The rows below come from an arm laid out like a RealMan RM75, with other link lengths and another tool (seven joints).
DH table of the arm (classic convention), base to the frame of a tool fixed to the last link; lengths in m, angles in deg. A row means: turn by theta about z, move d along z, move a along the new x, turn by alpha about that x. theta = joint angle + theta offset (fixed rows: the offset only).
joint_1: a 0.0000, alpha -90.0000, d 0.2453, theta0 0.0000
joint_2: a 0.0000, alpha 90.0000, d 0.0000, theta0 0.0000
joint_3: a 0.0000, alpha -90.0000, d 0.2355, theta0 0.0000
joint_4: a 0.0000, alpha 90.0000, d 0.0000, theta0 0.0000
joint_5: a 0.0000, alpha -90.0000, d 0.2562, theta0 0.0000
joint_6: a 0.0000, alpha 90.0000, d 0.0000, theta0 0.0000
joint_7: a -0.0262, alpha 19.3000, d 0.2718, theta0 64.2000
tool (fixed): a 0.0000, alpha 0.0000, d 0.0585, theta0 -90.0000
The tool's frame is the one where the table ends.
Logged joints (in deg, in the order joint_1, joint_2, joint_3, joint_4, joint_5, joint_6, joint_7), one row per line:
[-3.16 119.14 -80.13 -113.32 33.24 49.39 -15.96]
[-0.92 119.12 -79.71 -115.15 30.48 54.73 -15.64]
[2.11 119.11 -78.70 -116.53 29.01 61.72 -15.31]
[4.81 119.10 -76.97 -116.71 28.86 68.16 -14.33]
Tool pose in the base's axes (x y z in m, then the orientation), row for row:
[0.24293 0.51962 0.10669 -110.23 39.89 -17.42]
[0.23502 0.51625 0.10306 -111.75 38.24 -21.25]
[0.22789 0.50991 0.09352 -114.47 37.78 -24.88]
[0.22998 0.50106 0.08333 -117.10 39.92 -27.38]
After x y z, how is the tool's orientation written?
As a rotation vector, in degrees.
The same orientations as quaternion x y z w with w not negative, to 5 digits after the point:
[-0.79940 0.28929 -0.12633 0.51120]
[-0.80646 0.27597 -0.15335 0.49994]
[-0.81764 0.26986 -0.17771 0.47651]
[-0.82601 0.28159 -0.19314 0.44845]

